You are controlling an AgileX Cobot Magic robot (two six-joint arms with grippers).
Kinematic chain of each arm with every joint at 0, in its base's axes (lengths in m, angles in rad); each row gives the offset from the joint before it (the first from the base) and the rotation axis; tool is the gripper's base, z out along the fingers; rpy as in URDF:
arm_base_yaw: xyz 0 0 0.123 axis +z
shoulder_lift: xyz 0 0 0 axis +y
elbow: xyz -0.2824 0 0.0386 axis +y
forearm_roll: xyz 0.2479 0 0.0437 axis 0.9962 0 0.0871
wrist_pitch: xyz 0 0 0 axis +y
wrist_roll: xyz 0.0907 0 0.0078 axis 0.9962 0 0.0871
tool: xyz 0 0 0 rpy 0 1.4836 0
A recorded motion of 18 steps. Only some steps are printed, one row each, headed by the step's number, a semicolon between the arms.
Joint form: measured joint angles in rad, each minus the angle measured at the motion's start. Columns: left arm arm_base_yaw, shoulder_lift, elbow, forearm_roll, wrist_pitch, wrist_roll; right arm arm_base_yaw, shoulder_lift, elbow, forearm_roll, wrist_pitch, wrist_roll.
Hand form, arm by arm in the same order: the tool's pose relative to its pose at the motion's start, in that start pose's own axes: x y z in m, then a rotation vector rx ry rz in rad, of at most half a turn. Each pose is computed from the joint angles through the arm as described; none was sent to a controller.
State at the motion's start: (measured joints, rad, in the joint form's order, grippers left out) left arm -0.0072 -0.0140 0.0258 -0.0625 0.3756 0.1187; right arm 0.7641 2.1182 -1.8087 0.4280 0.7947 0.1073
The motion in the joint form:
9: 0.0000 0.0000 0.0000 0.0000 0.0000 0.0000; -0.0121 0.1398 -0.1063 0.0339 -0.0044 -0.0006
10: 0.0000 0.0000 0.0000 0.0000 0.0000 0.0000; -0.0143 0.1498 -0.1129 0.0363 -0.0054 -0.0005
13: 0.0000 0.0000 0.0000 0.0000 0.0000 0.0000; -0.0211 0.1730 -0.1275 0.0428 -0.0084 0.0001
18: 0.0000 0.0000 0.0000 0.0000 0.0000 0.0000; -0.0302 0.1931 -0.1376 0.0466 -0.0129 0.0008
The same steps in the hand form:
9: 0.0000 0.0000 0.0000 0.0000 0.0000 0.0000; -0.0081 -0.0153 0.0413 -0.0063 0.0216 0.0430
10: 0.0000 0.0000 0.0000 0.0000 0.0000 0.0000; -0.0086 -0.0172 0.0443 -0.0059 0.0227 0.0476
13: 0.0000 0.0000 0.0000 0.0000 0.0000 0.0000; -0.0100 -0.0226 0.0511 -0.0046 0.0243 0.0610
18: 0.0000 0.0000 0.0000 0.0000 0.0000 0.0000; -0.0114 -0.0293 0.0569 -0.0001 0.0244 0.0748

